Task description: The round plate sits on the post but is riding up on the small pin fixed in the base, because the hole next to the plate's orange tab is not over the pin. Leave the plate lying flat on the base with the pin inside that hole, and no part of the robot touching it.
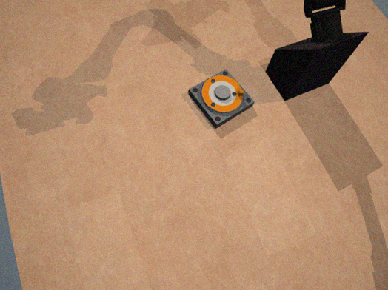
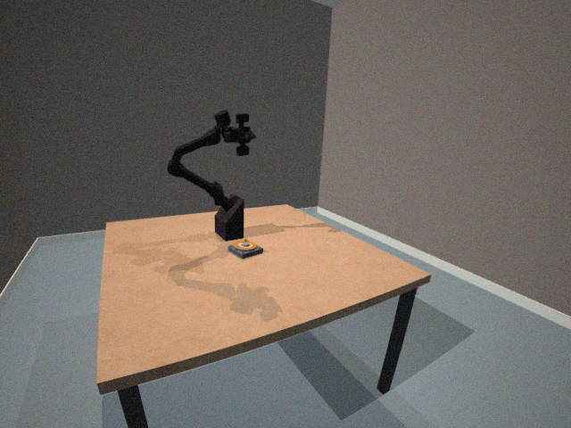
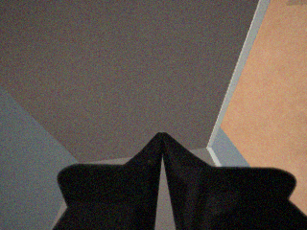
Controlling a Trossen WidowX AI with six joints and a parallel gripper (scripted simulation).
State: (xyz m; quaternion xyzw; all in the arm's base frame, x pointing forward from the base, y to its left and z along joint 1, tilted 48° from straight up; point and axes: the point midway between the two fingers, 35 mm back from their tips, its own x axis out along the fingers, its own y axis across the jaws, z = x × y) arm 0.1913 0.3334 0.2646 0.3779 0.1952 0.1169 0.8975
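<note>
My gripper tip is now 52 cm above the square base, 3 cm to the left of it and 3 cm past it.
</note>
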